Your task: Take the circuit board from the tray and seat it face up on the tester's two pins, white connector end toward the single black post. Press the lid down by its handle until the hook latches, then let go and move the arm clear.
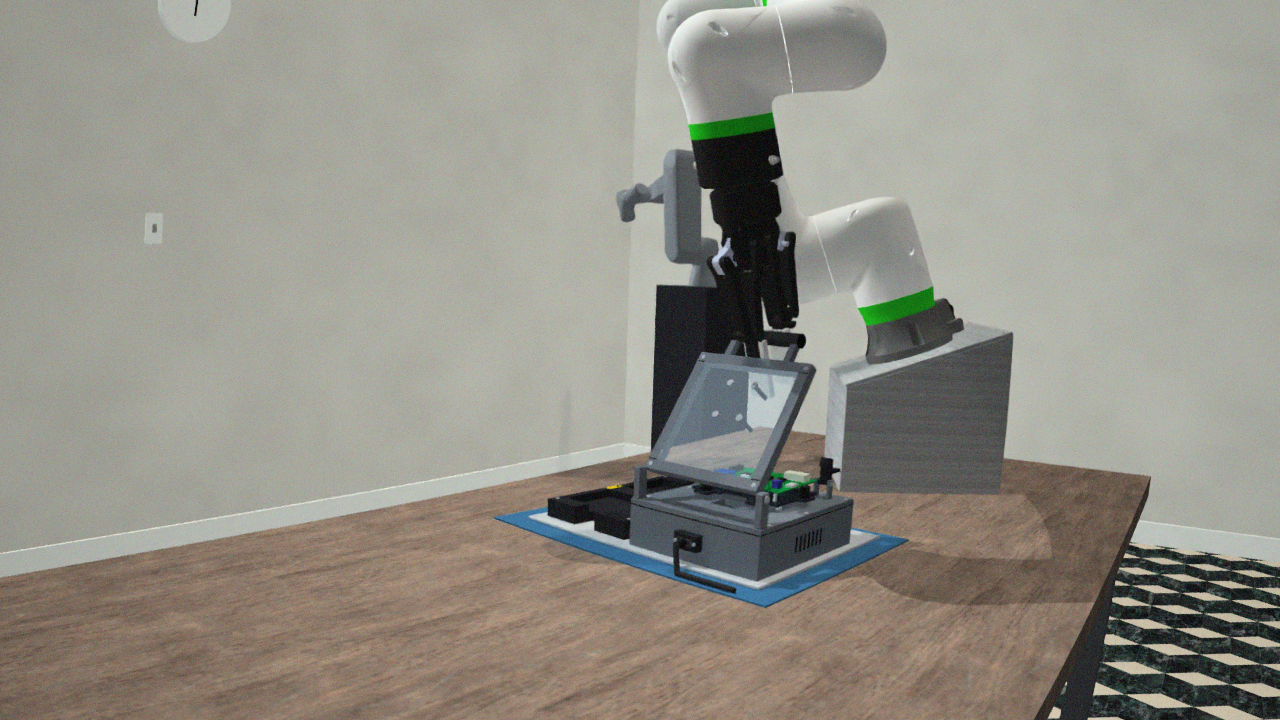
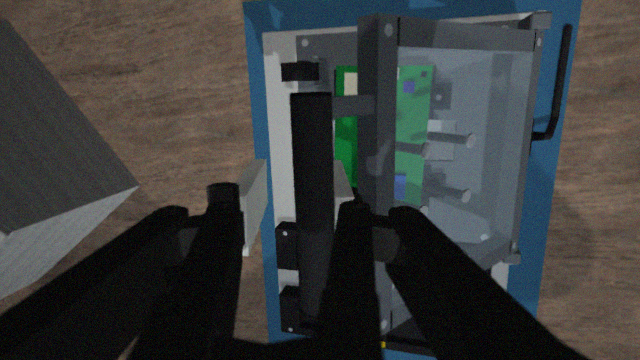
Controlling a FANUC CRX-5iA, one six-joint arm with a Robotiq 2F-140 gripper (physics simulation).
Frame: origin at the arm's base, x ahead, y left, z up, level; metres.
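Seen in the pictures: gripper, fingertip midpoint: (image 1: pixel 775 389); arm's base, origin of the base link: (image 1: pixel 910 350).
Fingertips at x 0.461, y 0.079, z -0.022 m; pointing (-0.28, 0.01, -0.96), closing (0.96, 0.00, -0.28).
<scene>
Pixels of each thing's top centre, then the offset from my fingertips to it. "spot": a spot on its surface instead. Level surfaces: height alone.
- circuit board, surface spot: (image 2: pixel 346 140) spot: dx +0.009, dy +0.010, dz -0.096 m
- black hook, middle of its top: (image 2: pixel 290 71) (image 1: pixel 830 456) dx -0.030, dy +0.063, dz -0.072 m
- black lid handle, middle of its top: (image 2: pixel 309 214) (image 1: pixel 767 330) dx +0.028, dy +0.008, dz +0.068 m
- black tray, surface spot: (image 1: pixel 572 510) spot: dx +0.146, dy -0.177, dz -0.156 m
- blue mat, its level: dz -0.177 m
- wooden table, its level: dz -0.179 m
- bent black rod, surface spot: (image 1: pixel 702 582) (image 2: pixel 565 74) spot: dx +0.179, dy +0.064, dz -0.174 m
The circuit board (image 1: pixel 792 484) (image 2: pixel 346 140) lies face up on the grey tester (image 1: pixel 716 537) (image 2: pixel 330 46), partly under the lid. Its cream connector (image 1: pixel 796 475) (image 2: pixel 350 83) is at the end near the black hook (image 1: pixel 828 472) (image 2: pixel 300 71). The pins under the board are hidden. The clear lid (image 1: pixel 789 420) (image 2: pixel 377 125) stands tilted, partly raised. My gripper (image 1: pixel 769 335) (image 2: pixel 297 181) is partly open, with its fingertips around the black lid handle (image 1: pixel 787 339) (image 2: pixel 312 150) and not clamped on it. The black tray (image 1: pixel 572 510) stands beside the tester and holds no visible board.
A blue mat (image 1: pixel 523 519) (image 2: pixel 545 200) lies under the tester and tray on the wooden table (image 1: pixel 358 617). A bent black rod (image 1: pixel 702 582) (image 2: pixel 557 95) sticks out from the tester's hinge side. The robot's grey pedestal (image 1: pixel 921 429) (image 2: pixel 55 150) stands behind the tester.
</scene>
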